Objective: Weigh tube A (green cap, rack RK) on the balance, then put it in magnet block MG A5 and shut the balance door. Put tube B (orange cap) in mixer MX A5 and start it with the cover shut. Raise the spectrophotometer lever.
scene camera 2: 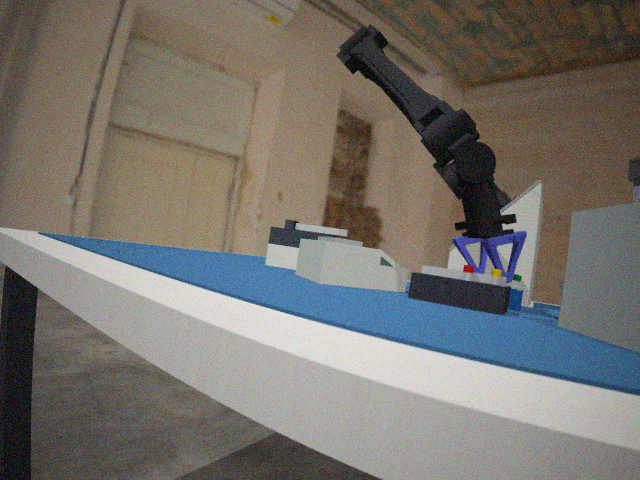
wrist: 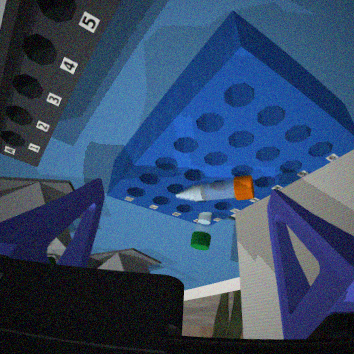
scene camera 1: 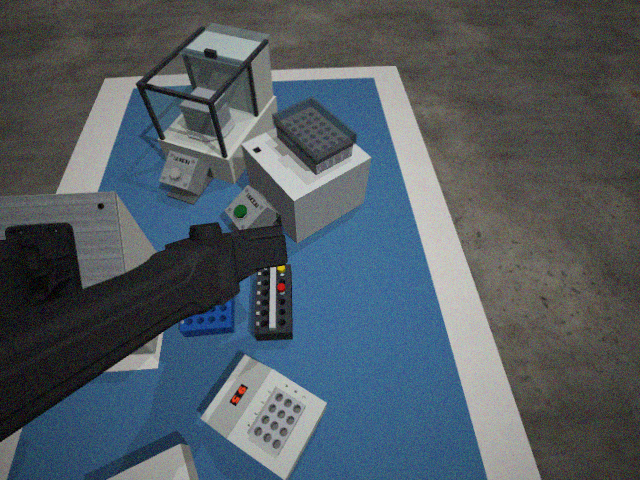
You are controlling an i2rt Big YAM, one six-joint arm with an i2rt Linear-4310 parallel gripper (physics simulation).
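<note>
My gripper (wrist: 185, 192) (scene camera 2: 495, 275) is open and empty. Its purple fingers stand on either side of tube A and tube B in the wrist view. The blue rack (wrist: 165, 120) (scene camera 1: 206, 330) is below. Tube A, with a green cap (wrist: 200, 240) (scene camera 2: 516, 277), stands at the rack's far side. Tube B (wrist: 215, 191), with an orange cap, shows sideways over the rack; its contact is unclear. The black numbered block (wrist: 80, 45) (scene camera 1: 273, 334) is beside the rack. The glass-walled balance (scene camera 1: 217, 162) and a white box (scene camera 1: 330, 201) with a smoky cover (scene camera 1: 314, 129) stand farther back.
The black block holds a tube with a red cap (scene camera 1: 281, 286) and one with a yellow cap. A white device (scene camera 1: 305, 439) reads 95. Two small grey boxes, one with a green button (scene camera 1: 240, 211), stand before the balance. A large grey sloped housing (scene camera 1: 103, 232) (wrist: 265, 280) borders the rack.
</note>
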